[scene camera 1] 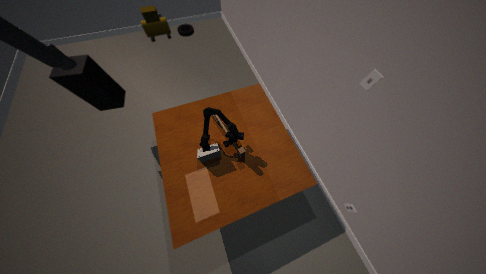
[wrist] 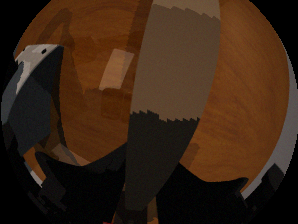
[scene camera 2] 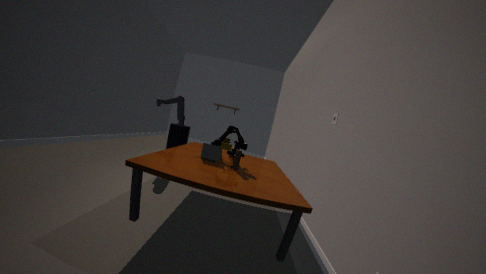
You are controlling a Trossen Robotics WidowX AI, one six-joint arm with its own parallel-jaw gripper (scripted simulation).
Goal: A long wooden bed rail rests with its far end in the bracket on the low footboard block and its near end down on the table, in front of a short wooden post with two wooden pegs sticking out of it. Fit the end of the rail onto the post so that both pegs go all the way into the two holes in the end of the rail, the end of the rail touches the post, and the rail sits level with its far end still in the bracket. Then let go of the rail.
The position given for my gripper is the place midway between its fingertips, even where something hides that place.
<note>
I see my gripper (wrist: 144, 145) and a long wooden rail (wrist: 178, 57).
</note>
